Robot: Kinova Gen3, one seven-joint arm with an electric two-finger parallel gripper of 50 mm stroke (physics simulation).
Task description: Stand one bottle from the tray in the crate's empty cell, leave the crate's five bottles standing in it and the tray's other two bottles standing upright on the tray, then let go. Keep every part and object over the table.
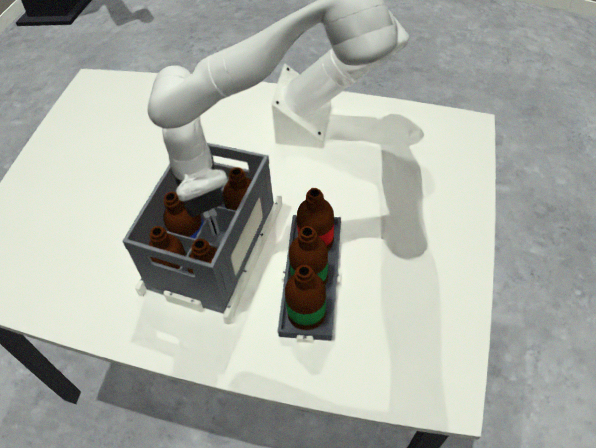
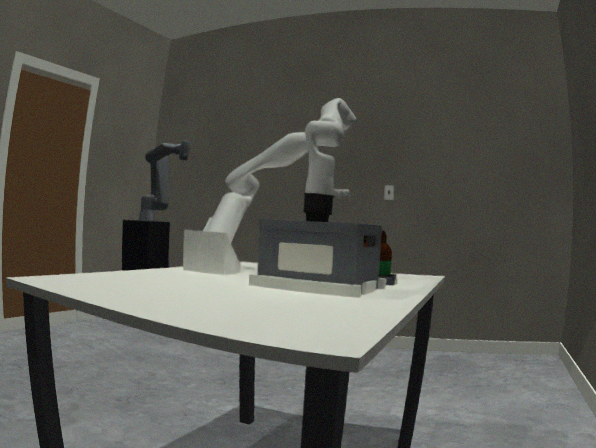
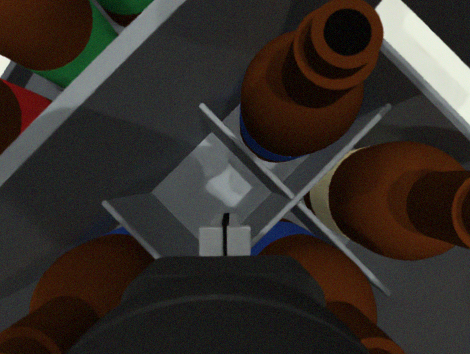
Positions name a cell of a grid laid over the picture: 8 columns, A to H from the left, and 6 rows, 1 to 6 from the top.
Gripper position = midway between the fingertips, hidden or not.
In view: my gripper (image 1: C4), a red-banded bottle (image 1: E3), a green-banded bottle (image 1: E4) and a green-banded bottle (image 1: E4).
My gripper also shows in image 3 (image 3: D4).
